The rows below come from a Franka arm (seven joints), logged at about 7 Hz.
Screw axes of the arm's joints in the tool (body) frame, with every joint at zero. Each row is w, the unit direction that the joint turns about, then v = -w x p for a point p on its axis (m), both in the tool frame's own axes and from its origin. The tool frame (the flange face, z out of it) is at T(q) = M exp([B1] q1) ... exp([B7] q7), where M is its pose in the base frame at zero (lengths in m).
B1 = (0, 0, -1, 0, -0.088, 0)
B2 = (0, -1, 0, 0.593, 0, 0.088)
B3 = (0, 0, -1, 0, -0.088, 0)
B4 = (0, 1, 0, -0.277, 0, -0.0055)
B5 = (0, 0, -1, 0, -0.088, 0)
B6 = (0, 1, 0, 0.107, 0, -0.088)
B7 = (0, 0, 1, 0, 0, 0)
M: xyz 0.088 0 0.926 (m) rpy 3.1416 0 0 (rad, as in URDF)
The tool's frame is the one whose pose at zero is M.
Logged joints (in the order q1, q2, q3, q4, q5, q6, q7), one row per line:
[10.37, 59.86, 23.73, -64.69, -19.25, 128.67, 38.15]
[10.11, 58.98, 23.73, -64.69, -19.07, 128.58, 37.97]
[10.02, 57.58, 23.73, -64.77, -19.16, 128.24, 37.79]
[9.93, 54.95, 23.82, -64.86, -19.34, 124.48, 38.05]
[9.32, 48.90, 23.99, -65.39, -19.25, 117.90, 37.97]
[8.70, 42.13, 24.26, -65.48, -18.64, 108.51, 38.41]
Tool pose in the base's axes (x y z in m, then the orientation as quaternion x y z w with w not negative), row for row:
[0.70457, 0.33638, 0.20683, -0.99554, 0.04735, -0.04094, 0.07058]
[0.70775, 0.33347, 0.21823, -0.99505, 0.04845, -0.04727, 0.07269]
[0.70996, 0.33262, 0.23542, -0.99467, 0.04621, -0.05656, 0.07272]
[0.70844, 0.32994, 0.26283, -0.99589, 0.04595, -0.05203, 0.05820]
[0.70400, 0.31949, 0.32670, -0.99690, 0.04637, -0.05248, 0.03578]
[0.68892, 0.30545, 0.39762, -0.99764, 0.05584, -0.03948, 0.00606]
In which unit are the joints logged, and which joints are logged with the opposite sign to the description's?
The joints are logged in degrees. Opposite sign: none.
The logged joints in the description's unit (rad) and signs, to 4 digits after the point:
[0.1810, 1.0448, 0.4142, -1.1291, -0.3360, 2.2457, 0.6658]
[0.1765, 1.0294, 0.4142, -1.1291, -0.3328, 2.2441, 0.6627]
[0.1749, 1.0050, 0.4142, -1.1304, -0.3344, 2.2382, 0.6596]
[0.1733, 0.9591, 0.4157, -1.1320, -0.3375, 2.1726, 0.6641]
[0.1627, 0.8535, 0.4187, -1.1413, -0.3360, 2.0577, 0.6627]
[0.1518, 0.7353, 0.4234, -1.1428, -0.3253, 1.8939, 0.6704]

